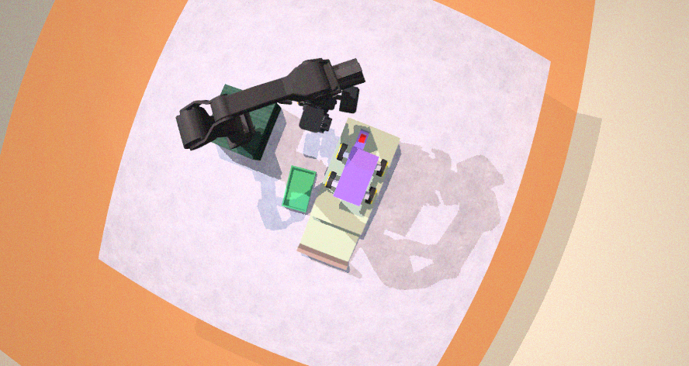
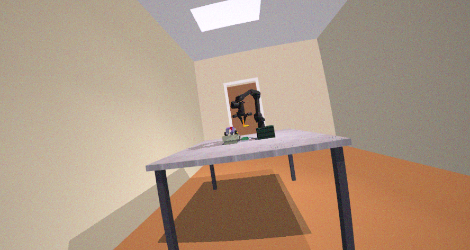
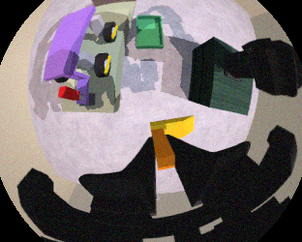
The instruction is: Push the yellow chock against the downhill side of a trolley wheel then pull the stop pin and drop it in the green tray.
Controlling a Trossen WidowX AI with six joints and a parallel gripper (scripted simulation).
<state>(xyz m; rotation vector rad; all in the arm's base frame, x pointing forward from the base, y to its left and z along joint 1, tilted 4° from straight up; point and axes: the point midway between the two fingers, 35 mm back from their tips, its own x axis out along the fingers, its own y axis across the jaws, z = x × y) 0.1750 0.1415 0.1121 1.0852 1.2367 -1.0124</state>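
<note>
My gripper tip is now 20 mm past the yellow chock and 10 mm above it. Also, from my gripper tip: red-headed stop pin: 130 mm ahead, 40 mm to the right, 50 mm below; purple-topped trolley: 150 mm ahead, 140 mm to the right, 60 mm below; ramp: 150 mm ahead, 140 mm to the right, 130 mm below.
</note>
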